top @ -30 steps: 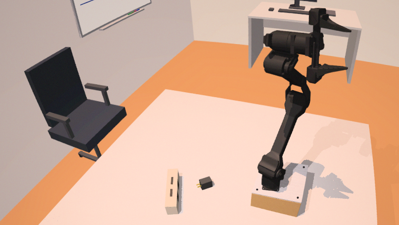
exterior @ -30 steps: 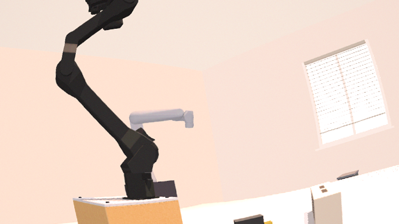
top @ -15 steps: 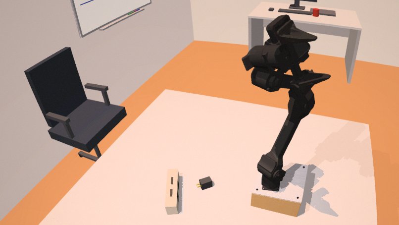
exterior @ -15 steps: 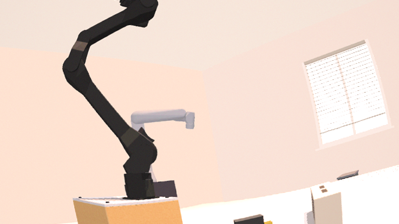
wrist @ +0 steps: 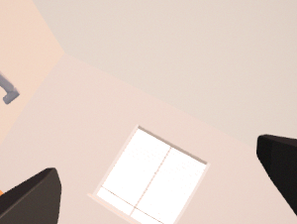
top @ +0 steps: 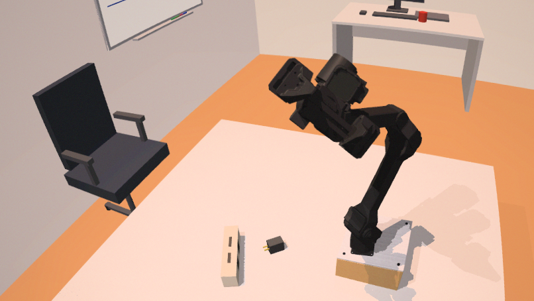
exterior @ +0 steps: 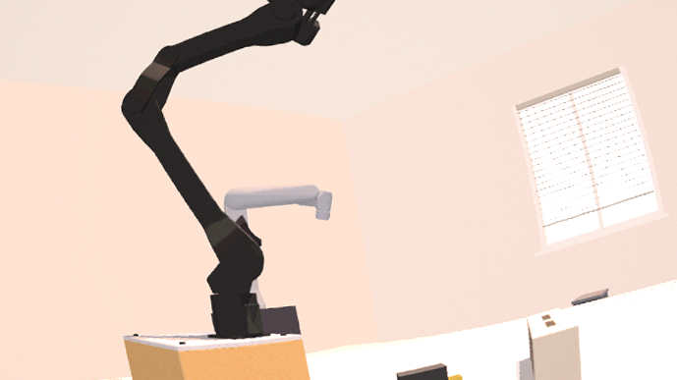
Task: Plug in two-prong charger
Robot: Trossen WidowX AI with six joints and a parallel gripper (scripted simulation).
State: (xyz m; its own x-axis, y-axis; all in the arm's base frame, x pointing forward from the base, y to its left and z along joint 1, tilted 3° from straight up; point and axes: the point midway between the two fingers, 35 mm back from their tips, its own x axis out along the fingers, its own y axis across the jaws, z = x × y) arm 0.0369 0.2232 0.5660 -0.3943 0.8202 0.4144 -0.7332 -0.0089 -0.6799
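Now: gripper tip 65 cm above the two-prong charger, 26 cm to the left of it and 23 cm short of it.
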